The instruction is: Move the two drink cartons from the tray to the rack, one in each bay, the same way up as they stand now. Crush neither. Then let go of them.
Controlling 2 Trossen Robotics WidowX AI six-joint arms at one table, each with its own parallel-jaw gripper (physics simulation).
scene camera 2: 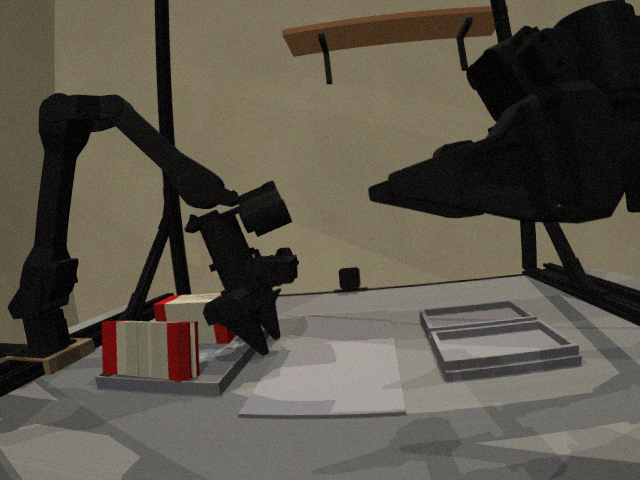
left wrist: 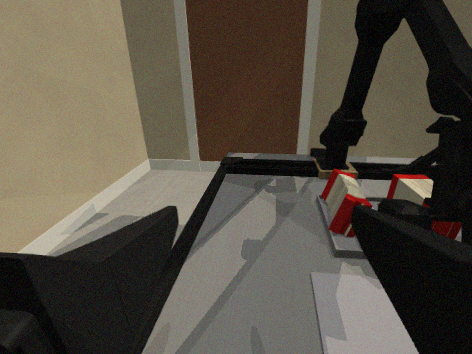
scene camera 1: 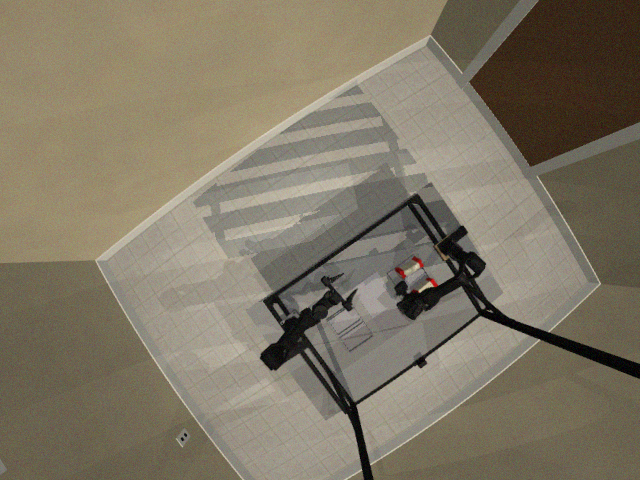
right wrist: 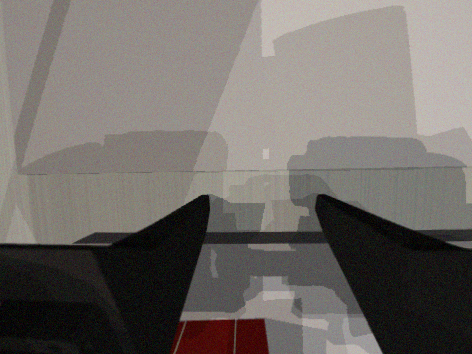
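Where they show: left gripper, fingertip midpoint: point(scene camera 2: 377, 190) point(left wrist: 264, 214) point(scene camera 1: 350, 280); right gripper, fingertip midpoint: point(scene camera 2: 271, 346) point(scene camera 1: 400, 299) point(right wrist: 262, 201); left arm's base, origin of the base link: point(scene camera 1: 293, 324); right arm's base, origin of the base link: point(scene camera 2: 49, 347) point(left wrist: 334, 164) point(scene camera 1: 446, 248).
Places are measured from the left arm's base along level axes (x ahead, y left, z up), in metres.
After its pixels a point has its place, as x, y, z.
Observation:
Two red-and-cream cartons stand on the grey tray point(scene camera 2: 160, 384) {0.608, -0.138, -0.033} point(left wrist: 345, 253) {0.531, -0.145, -0.034} point(right wrist: 265, 237) {0.515, -0.280, -0.036}: the near carton point(scene camera 2: 138, 348) {0.644, -0.165, 0.003} point(left wrist: 345, 200) {0.578, -0.150, 0.033} point(scene camera 1: 409, 267) {0.630, -0.169, 0.027} and the far carton point(scene camera 2: 191, 310) {0.618, -0.290, 0.018} point(left wrist: 411, 189) {0.621, -0.290, 0.028} point(scene camera 1: 426, 285) {0.636, -0.296, 0.030}. My right gripper point(scene camera 2: 271, 345) {0.497, -0.279, -0.043} point(right wrist: 262, 201) {0.497, -0.279, -0.043} is open and empty, fingers pointing down at the far carton's right end in scene camera 2, partly hiding it. The carton's red end shows low between the fingers in the right wrist view. My left gripper point(scene camera 1: 349, 283) {0.363, -0.001, 0.154} point(left wrist: 264, 214) {0.363, -0.001, 0.154} is wide open and empty, high above the table. The grey rack point(scene camera 2: 511, 356) {0.213, -0.117, -0.027} has two empty bays.
A flat pale sheet point(scene camera 2: 361, 372) point(left wrist: 360, 310) lies between the tray and the rack. A black frame point(scene camera 1: 341, 248) {0.438, 0.128, -0.024} surrounds the table. A small black box point(scene camera 2: 349, 277) {0.360, -0.598, -0.009} stands at the far edge in scene camera 2. A wooden shelf point(scene camera 2: 392, 31) hangs on the wall.

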